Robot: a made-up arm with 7 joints. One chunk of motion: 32 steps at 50 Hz.
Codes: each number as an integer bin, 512 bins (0 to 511) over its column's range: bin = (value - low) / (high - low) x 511, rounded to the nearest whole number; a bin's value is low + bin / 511 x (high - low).
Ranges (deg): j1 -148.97..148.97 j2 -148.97..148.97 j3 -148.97..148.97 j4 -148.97..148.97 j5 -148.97..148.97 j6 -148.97..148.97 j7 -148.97..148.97
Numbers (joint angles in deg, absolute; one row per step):
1: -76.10 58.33 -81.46 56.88 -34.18 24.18 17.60
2: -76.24 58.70 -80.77 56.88 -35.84 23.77 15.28
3: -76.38 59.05 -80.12 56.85 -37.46 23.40 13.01
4: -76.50 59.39 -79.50 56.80 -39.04 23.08 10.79
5: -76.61 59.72 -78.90 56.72 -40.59 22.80 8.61
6: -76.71 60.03 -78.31 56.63 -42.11 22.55 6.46
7: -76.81 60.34 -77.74 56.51 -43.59 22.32 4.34
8: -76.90 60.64 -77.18 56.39 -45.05 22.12 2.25
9: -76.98 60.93 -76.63 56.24 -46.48 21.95 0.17
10: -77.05 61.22 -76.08 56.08 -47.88 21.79 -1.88
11: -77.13 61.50 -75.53 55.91 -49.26 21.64 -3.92
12: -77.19 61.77 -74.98 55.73 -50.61 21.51 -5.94
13: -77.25 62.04 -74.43 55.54 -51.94 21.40 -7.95
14: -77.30 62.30 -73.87 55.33 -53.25 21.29 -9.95
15: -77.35 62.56 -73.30 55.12 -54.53 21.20 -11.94
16: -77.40 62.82 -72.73 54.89 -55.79 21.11 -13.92
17: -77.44 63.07 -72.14 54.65 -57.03 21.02 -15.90
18: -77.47 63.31 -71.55 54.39 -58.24 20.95 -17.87
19: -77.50 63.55 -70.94 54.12 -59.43 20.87 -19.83
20: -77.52 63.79 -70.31 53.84 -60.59 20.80 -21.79
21: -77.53 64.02 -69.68 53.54 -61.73 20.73 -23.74
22: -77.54 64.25 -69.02 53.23 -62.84 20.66 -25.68
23: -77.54 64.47 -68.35 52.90 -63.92 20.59 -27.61
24: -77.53 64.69 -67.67 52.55 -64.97 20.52 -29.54
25: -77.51 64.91 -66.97 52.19 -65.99 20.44 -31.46
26: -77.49 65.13 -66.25 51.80 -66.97 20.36 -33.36
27: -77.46 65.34 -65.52 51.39 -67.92 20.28 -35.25
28: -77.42 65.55 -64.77 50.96 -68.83 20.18 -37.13
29: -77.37 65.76 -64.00 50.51 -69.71 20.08 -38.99
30: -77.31 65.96 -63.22 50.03 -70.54 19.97 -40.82
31: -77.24 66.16 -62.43 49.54 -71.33 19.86 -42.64
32: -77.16 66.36 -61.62 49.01 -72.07 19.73 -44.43
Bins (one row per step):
1: 125 356 116 353 197 297 286
2: 125 356 117 353 194 296 282
3: 124 357 118 353 191 296 278
4: 124 357 119 353 189 295 274
5: 124 358 120 353 186 295 270
6: 124 358 121 353 183 294 267
7: 124 359 122 352 181 294 263
8: 124 360 123 352 178 293 259
9: 123 360 124 352 176 293 256
10: 123 360 125 352 173 293 252
11: 123 361 126 351 171 293 249
12: 123 361 127 351 169 292 245
13: 123 362 128 351 166 292 242
14: 123 362 129 350 164 292 238
15: 123 363 130 350 162 292 235
16: 123 363 131 350 160 292 232
17: 123 364 132 349 158 292 228
18: 123 364 133 349 156 291 225
19: 123 364 134 348 154 291 221
20: 123 365 135 348 152 291 218
21: 123 365 136 347 150 291 215
22: 123 366 137 347 148 291 211
23: 123 366 138 346 146 291 208
24: 123 366 139 346 144 291 205
25: 123 367 141 345 142 291 202
26: 123 367 142 344 141 290 198
27: 123 368 143 344 139 290 195
28: 123 368 144 343 137 290 192
29: 123 368 146 342 136 290 189
30: 123 369 147 341 135 290 185
31: 123 369 148 340 133 290 182
32: 123 369 150 340 132 289 179

